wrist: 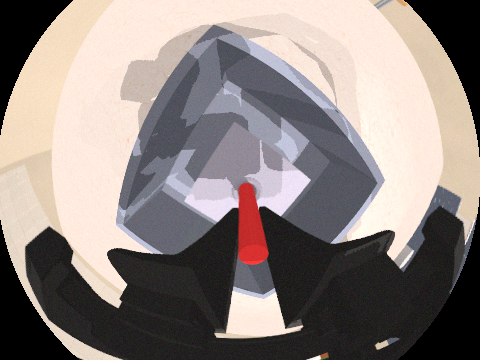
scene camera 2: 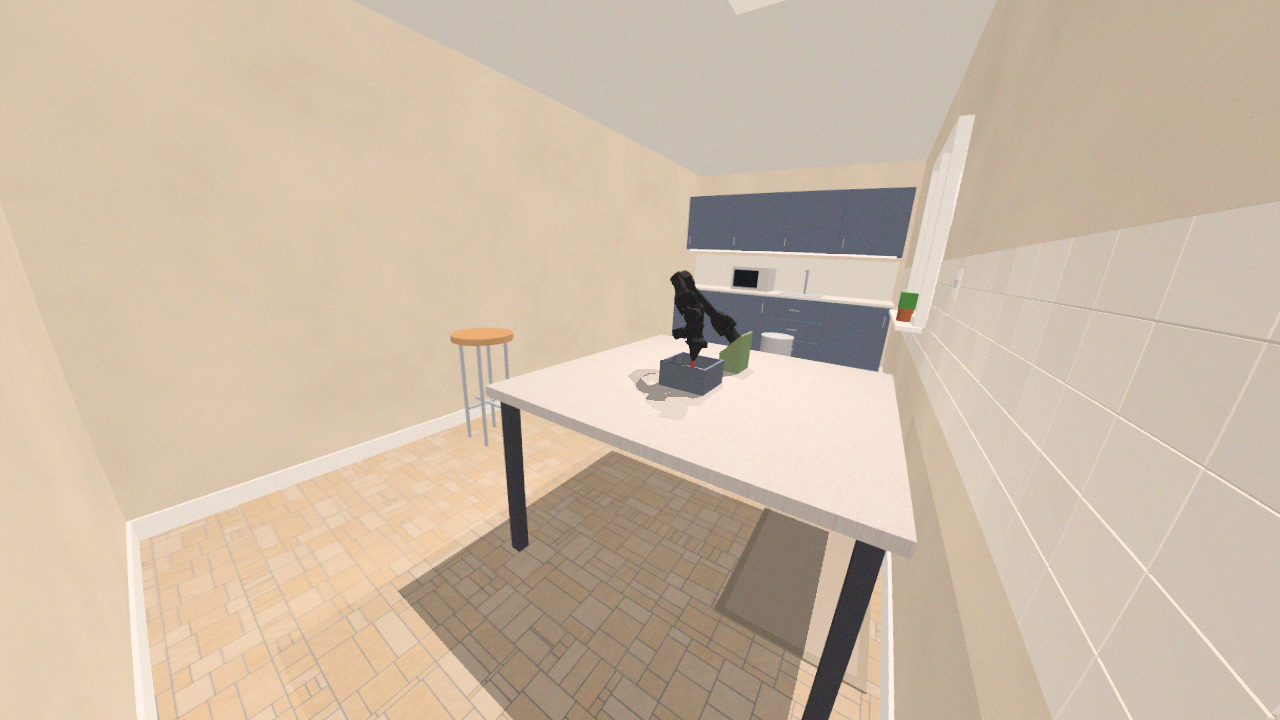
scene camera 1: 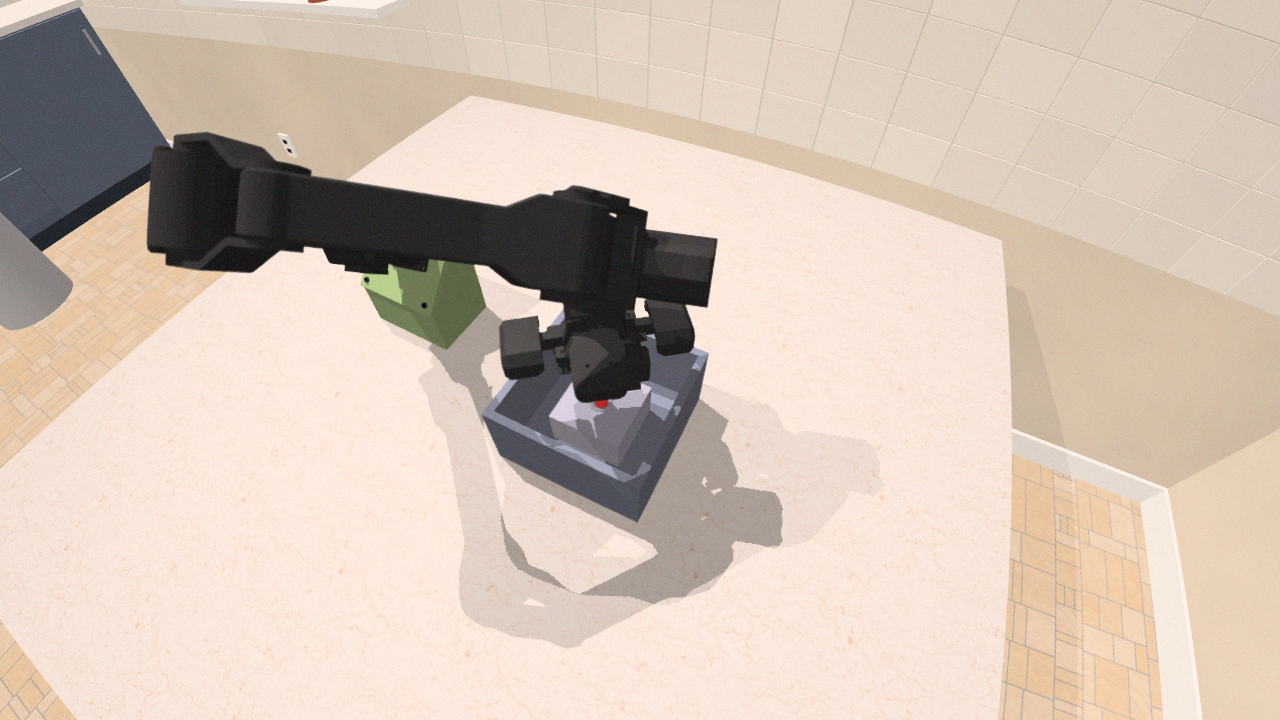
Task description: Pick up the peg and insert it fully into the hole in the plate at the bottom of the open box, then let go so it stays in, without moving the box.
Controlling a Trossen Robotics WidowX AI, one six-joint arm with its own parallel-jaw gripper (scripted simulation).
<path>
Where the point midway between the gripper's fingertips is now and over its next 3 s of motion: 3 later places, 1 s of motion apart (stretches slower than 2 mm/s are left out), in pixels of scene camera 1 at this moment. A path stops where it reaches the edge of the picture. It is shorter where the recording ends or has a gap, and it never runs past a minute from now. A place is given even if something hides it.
My gripper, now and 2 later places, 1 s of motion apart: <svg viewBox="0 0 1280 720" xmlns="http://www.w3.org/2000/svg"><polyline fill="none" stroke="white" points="600,383 602,397 600,381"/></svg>
</path>
